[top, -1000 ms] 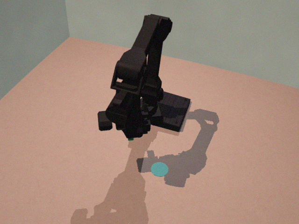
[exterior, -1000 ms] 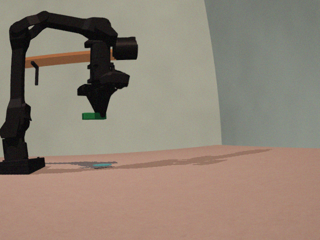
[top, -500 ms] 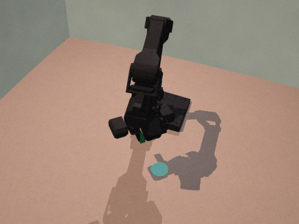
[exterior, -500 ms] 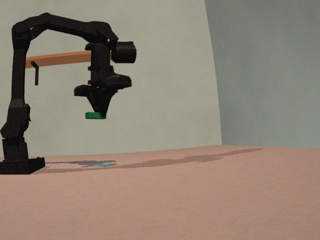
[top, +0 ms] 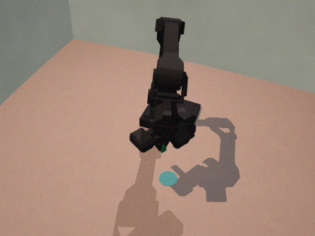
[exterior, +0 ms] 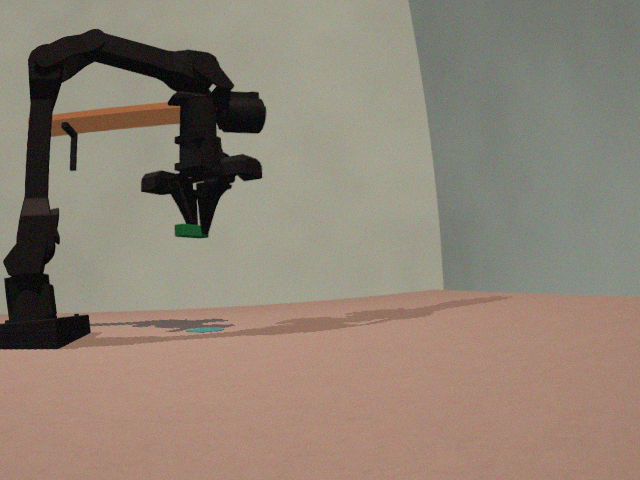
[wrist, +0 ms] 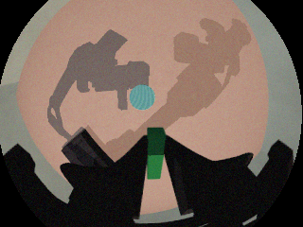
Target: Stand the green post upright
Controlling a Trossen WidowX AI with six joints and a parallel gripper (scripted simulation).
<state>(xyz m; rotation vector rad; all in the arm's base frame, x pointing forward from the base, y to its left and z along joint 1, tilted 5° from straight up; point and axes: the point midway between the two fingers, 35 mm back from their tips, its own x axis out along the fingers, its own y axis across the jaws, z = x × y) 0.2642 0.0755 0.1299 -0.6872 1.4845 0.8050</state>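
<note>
Now: the cyan circle 180 mm below my hand and 30 mm to the left of it. The rest, counted from my hand: green post (30 mm below, 20 mm to the right, 10 mm behind).
</note>
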